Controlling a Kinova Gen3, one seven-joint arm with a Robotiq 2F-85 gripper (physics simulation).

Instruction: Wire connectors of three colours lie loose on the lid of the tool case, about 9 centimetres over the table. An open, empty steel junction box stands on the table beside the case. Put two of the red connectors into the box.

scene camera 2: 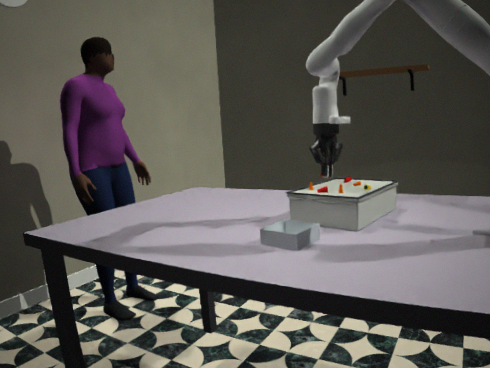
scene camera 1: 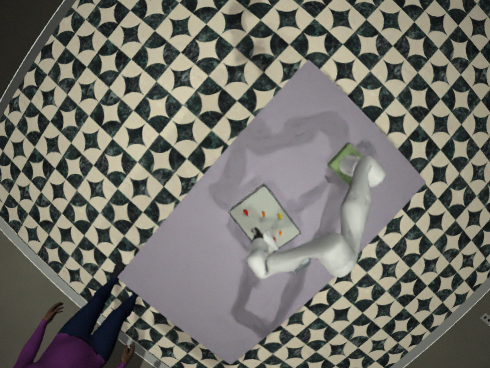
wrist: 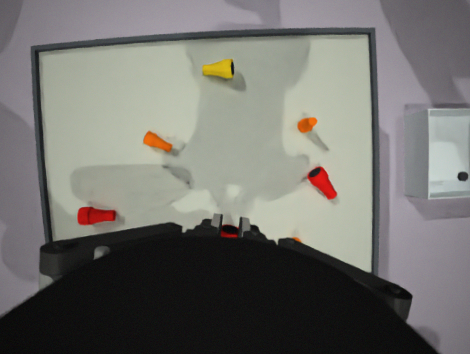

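Seen in the pictures: gripper, between the fingertips: (scene camera 2: 327,177) (scene camera 1: 259,233) (wrist: 229,228); arm's base, origin of its link: (scene camera 1: 348,165).
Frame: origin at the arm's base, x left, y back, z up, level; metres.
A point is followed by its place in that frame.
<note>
My gripper (scene camera 1: 256,233) @(x -0.097, y -0.528, z 0.058 m) (scene camera 2: 327,174) @(x -0.097, y -0.528, z 0.058 m) (wrist: 229,228) @(x -0.097, y -0.528, z 0.058 m) is shut on a red connector (wrist: 229,231) @(x -0.096, y -0.526, z 0.071 m) and holds it a little above the lid (scene camera 1: 262,196) @(x -0.204, y -0.392, z 0.027 m) (scene camera 2: 320,192) (wrist: 100,100) of the tool case. A second red connector (scene camera 1: 274,239) @(x -0.018, y -0.505, z 0.041 m) (scene camera 2: 322,189) @(x -0.009, y -0.513, z 0.036 m) (wrist: 322,183) @(x -0.017, y -0.513, z 0.042 m) lies on the lid near the side facing the box. A third red connector (scene camera 1: 245,212) @(x -0.212, y -0.501, z 0.038 m) (scene camera 2: 348,179) @(x -0.207, y -0.496, z 0.035 m) (wrist: 96,216) @(x -0.207, y -0.500, z 0.039 m) lies near the lid's far end from the box. The open steel junction box (scene camera 2: 279,238) @(x 0.233, y -0.531, z -0.035 m) (wrist: 417,155) @(x 0.132, y -0.519, z -0.036 m) stands on the table beside the case; a small dark round spot shows inside it in the wrist view.
A yellow connector (scene camera 1: 280,216) @(x -0.077, y -0.402, z 0.039 m) (scene camera 2: 367,187) @(x -0.068, y -0.401, z 0.035 m) (wrist: 219,69) @(x -0.079, y -0.406, z 0.039 m) and orange connectors (wrist: 157,141) @(x -0.141, y -0.450, z 0.036 m) (wrist: 307,124) @(x -0.021, y -0.464, z 0.046 m) (wrist: 296,240) @(x -0.046, y -0.558, z 0.034 m) are on the lid. One orange connector (scene camera 2: 341,188) @(x -0.015, y -0.460, z 0.040 m) stands upright. The lid has a dark raised rim. The arm's base stands on a green plate (scene camera 1: 337,164) @(x -0.041, y -0.035, z -0.001 m). A person (scene camera 2: 95,125) stands beyond the table.
</note>
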